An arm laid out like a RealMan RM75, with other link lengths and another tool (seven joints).
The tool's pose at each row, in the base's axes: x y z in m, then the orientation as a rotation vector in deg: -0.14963 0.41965 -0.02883 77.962 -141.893 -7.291; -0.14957 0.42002 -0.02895 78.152 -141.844 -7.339; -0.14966 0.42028 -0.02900 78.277 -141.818 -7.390; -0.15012 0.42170 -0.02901 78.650 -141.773 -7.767; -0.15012 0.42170 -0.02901 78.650 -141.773 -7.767; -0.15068 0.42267 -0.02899 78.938 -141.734 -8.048; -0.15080 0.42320 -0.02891 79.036 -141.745 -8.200; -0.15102 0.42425 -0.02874 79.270 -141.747 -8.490; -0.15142 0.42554 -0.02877 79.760 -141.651 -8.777; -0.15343 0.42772 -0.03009 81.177 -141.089 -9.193; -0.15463 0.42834 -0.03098 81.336 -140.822 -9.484; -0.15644 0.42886 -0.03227 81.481 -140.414 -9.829; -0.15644 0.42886 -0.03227 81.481 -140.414 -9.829; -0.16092 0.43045 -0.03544 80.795 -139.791 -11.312; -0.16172 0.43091 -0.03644 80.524 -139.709 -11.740
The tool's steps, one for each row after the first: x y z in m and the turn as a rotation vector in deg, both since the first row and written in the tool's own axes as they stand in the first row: -0.00037 0.00013 0.00007 0.012 -0.044 -0.138; -0.00055 0.00033 0.00013 0.011 -0.086 -0.229; -0.00151 0.00147 0.00018 -0.109 -0.318 -0.517; -0.00151 0.00147 0.00018 -0.109 -0.318 -0.517; -0.00204 0.00246 0.00026 -0.197 -0.491 -0.738; -0.00240 0.00286 0.00019 -0.250 -0.590 -0.813; -0.00313 0.00365 0.00002 -0.343 -0.781 -0.989; -0.00401 0.00467 0.00008 -0.392 -0.983 -1.353; -0.00513 0.00718 0.00180 -0.404 -1.199 -2.444; -0.00525 0.00829 0.00298 -0.628 -1.157 -2.655; -0.00508 0.00974 0.00473 -0.946 -1.020 -2.908; -0.00508 0.00974 0.00473 -0.946 -1.020 -2.908; -0.00489 0.01352 0.00901 -2.278 -0.856 -2.842; -0.00510 0.01419 0.01018 -2.646 -0.862 -2.747
